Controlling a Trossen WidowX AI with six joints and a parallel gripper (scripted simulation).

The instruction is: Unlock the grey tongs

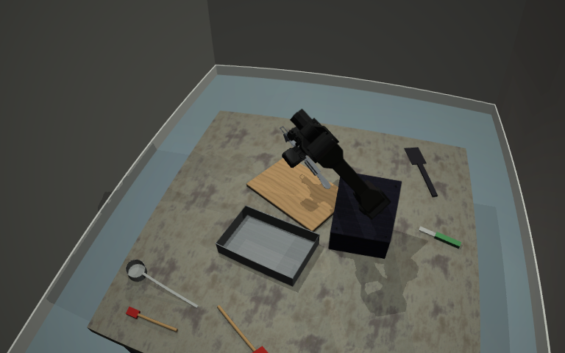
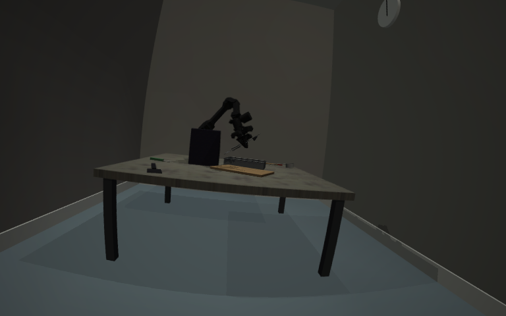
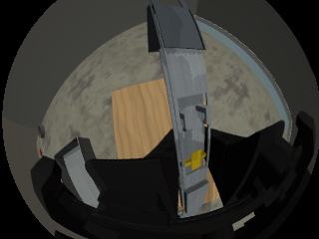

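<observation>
The yellow lock piece is 20 mm behind my gripper tip, 10 mm to the left of it and 30 mm above it. Also, from my gripper tip: black spatula 500 mm behind, 270 mm to the right, 150 mm below; dark roasting tin 10 mm ahead, 330 mm to the left, 130 mm below; wooden board 10 mm behind, 30 mm to the left, 150 mm below.
</observation>
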